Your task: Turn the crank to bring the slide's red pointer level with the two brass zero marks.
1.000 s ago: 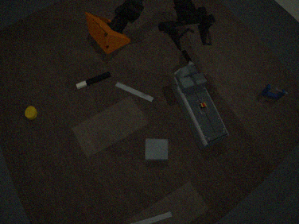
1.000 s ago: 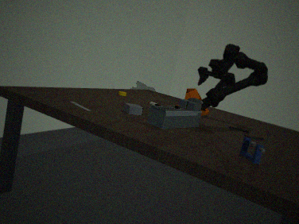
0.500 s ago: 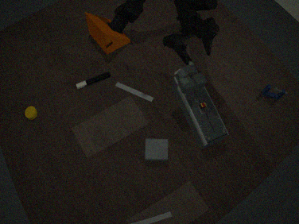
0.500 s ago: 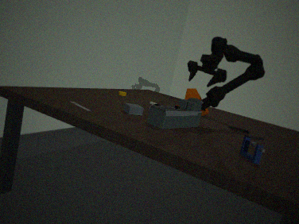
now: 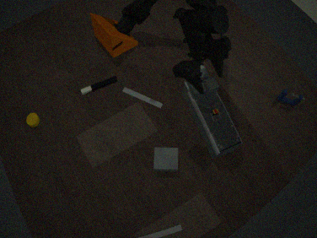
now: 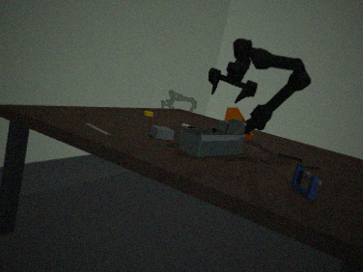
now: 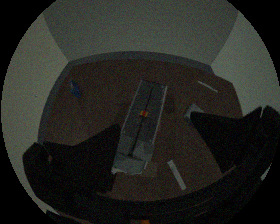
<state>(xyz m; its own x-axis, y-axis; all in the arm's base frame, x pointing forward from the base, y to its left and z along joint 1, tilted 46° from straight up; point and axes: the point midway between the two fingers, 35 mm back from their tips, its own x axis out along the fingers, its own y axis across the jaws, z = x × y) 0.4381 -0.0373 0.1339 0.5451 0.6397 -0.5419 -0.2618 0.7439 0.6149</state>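
Right now the red pointer is 40 mm ahead of my gripper tip, 20 mm to the left of it and 110 mm below it. Round my gripper tip: grey block 80 mm ahead, 180 mm to the right, 180 mm below; yellow disc 270 mm behind, 530 mm to the right, 190 mm below; black-and-white marker 270 mm behind, 260 mm to the right, 190 mm below.
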